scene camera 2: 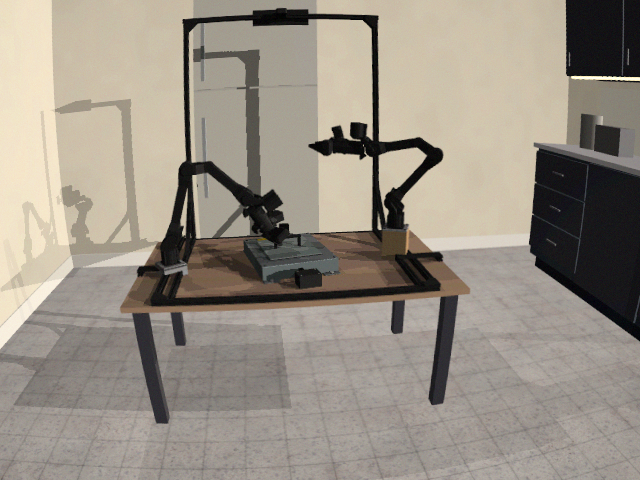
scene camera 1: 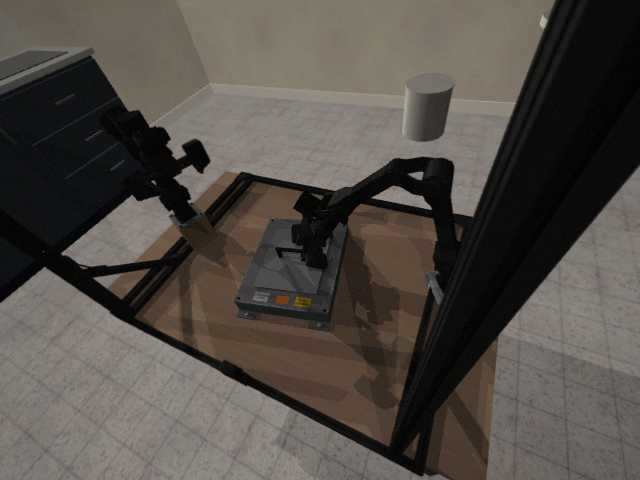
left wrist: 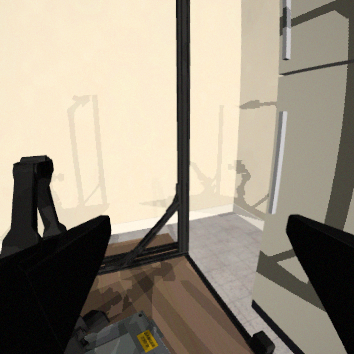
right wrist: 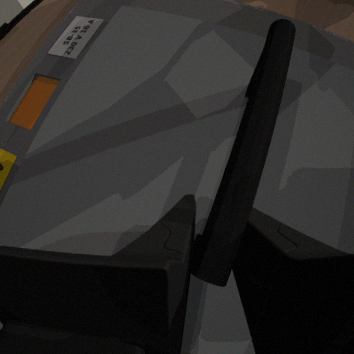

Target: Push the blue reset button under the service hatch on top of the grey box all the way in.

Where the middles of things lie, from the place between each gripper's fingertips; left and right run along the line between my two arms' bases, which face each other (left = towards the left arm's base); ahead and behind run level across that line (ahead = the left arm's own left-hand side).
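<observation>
Service hatch (scene camera 1: 282,269), from my right hand: 3 cm to the left, 1 cm above.
From my left hand, the service hatch is 12 cm ahead, 13 cm to the right and 37 cm below.
</observation>
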